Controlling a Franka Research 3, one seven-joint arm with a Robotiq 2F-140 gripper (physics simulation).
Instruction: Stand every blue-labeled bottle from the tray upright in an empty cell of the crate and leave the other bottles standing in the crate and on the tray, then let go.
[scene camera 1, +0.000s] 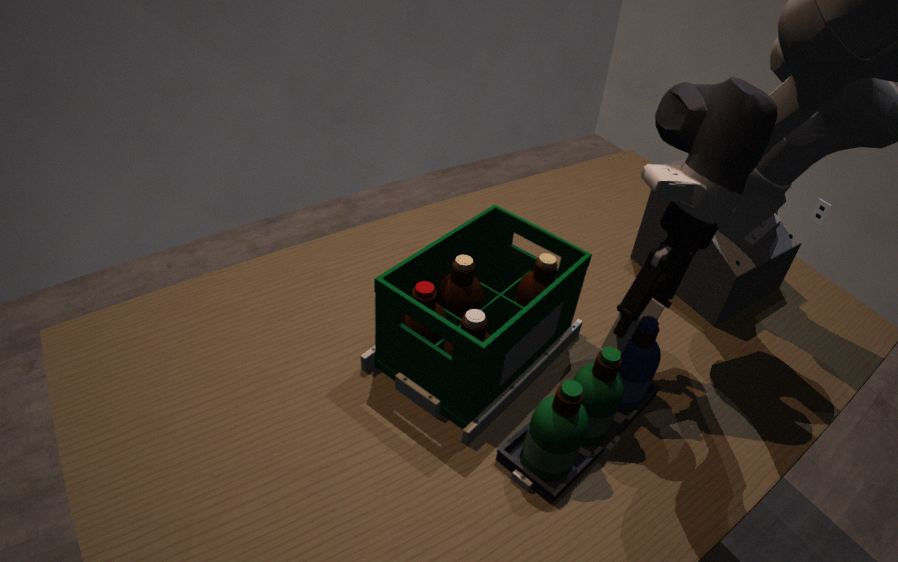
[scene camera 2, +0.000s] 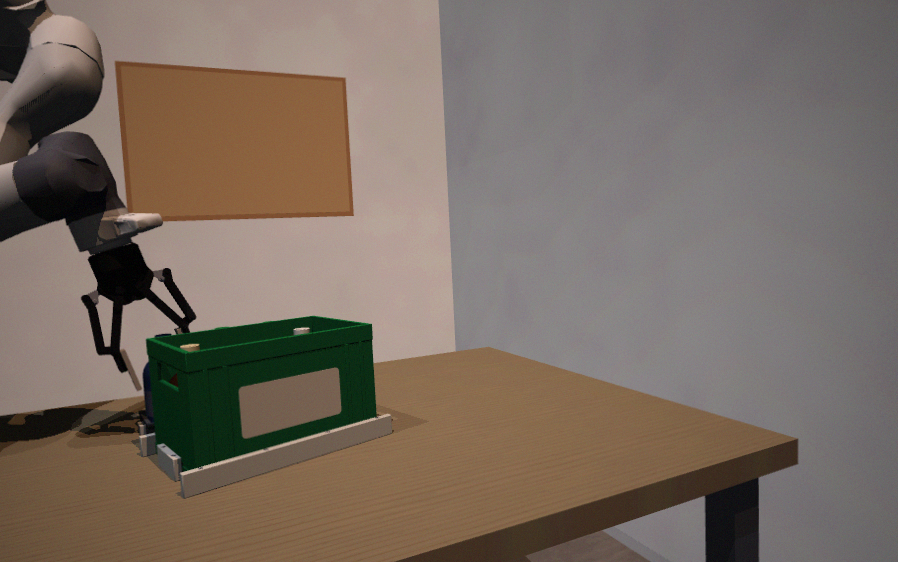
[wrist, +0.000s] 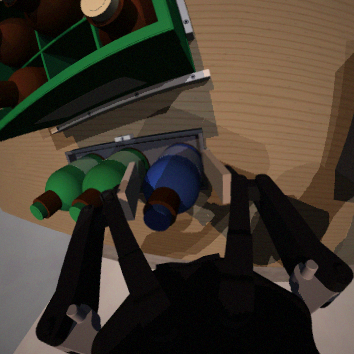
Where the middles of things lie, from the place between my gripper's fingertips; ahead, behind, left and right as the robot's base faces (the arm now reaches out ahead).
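Scene:
My hand is 30 mm to the right of the blue-labeled bottle (scene camera 1: 641, 357) and 10 mm above it. The white-capped bottle (scene camera 1: 474, 322) is 220 mm ahead of my hand, 90 mm to the right of it and 10 mm below it, while the red-capped bottle (scene camera 1: 424, 292) is 250 mm ahead of my hand, 160 mm to the right of it and 10 mm below it. Going by their middles, of the things named here the red-capped bottle is the farthest from my hand.

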